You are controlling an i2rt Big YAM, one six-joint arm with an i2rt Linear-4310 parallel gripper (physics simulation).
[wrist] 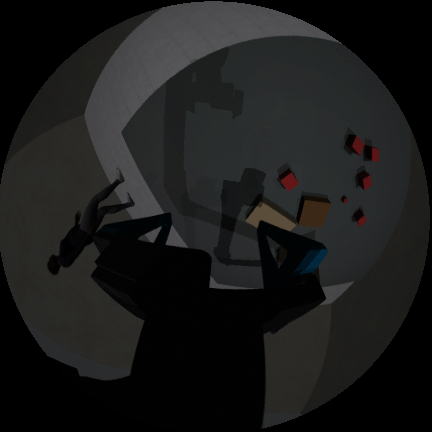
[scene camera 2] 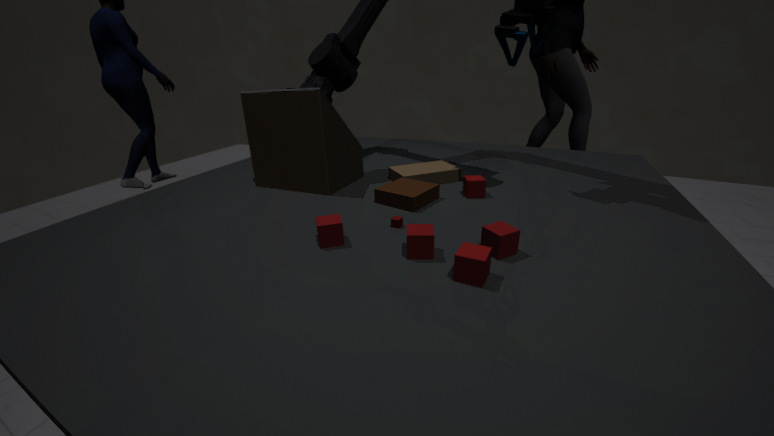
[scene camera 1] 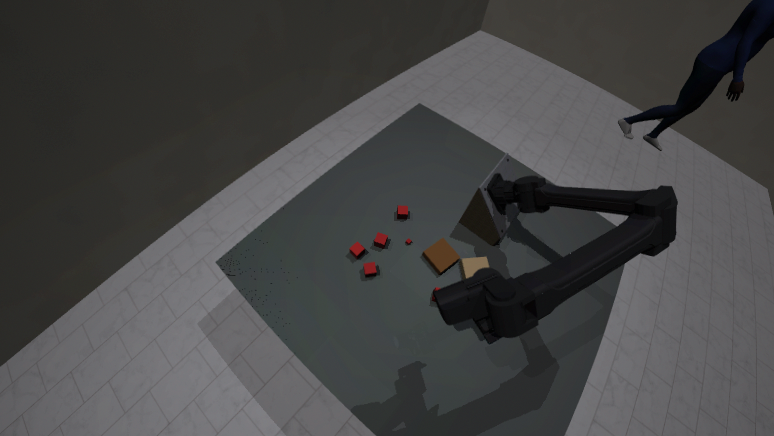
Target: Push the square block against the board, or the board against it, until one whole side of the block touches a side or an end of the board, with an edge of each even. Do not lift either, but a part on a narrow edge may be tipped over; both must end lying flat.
Labels:
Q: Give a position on a brown square block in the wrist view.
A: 312,212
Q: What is my gripper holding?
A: Nothing.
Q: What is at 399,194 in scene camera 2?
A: A brown square block.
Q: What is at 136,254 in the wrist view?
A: My gripper.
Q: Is my gripper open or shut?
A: Open.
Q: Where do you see a tan board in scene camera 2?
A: At 438,172

